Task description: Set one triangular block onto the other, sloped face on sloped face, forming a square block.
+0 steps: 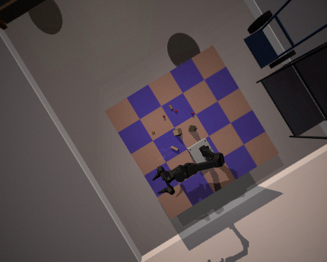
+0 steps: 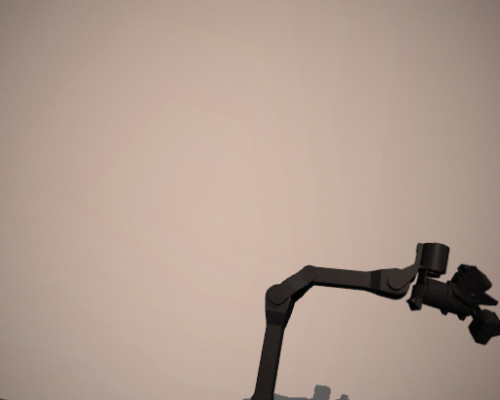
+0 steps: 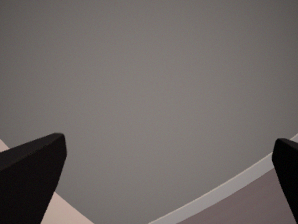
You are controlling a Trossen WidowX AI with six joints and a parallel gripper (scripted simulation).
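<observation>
Right now my gripper tip is 46 cm above the tan triangular block, 36 cm to the left of it and 19 cm short of it.
</observation>
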